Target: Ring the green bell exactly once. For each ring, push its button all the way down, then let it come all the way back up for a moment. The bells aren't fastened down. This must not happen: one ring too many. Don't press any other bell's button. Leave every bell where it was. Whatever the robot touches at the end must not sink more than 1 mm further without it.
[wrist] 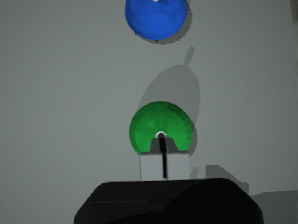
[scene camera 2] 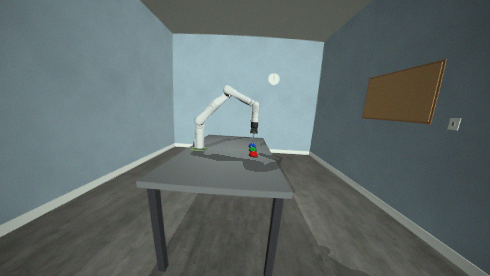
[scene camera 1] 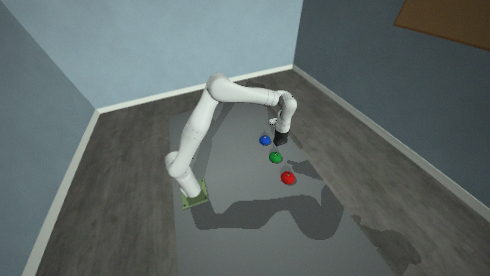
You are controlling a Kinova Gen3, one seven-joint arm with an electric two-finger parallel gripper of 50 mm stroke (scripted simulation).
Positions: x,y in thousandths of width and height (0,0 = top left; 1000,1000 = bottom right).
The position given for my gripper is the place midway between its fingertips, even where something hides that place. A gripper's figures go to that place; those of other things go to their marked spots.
Labels:
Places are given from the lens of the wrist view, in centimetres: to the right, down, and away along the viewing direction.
my gripper (wrist: 545,676): 1, 3, 18
green bell (wrist: 532,533): 1, 1, 27

